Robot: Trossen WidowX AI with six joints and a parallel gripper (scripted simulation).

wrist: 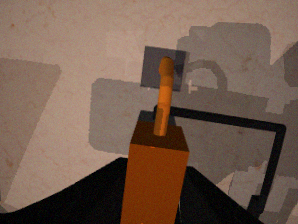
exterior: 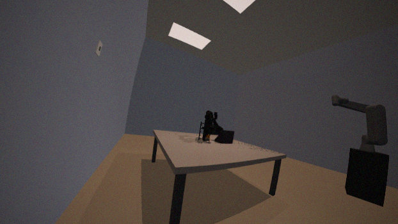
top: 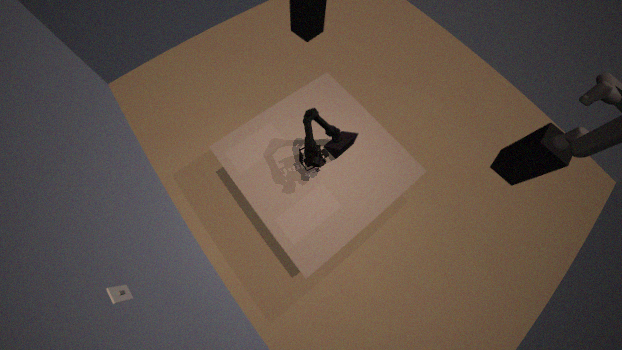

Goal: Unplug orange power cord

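The orange plug lies 30 mm to the right of my gripper tip.
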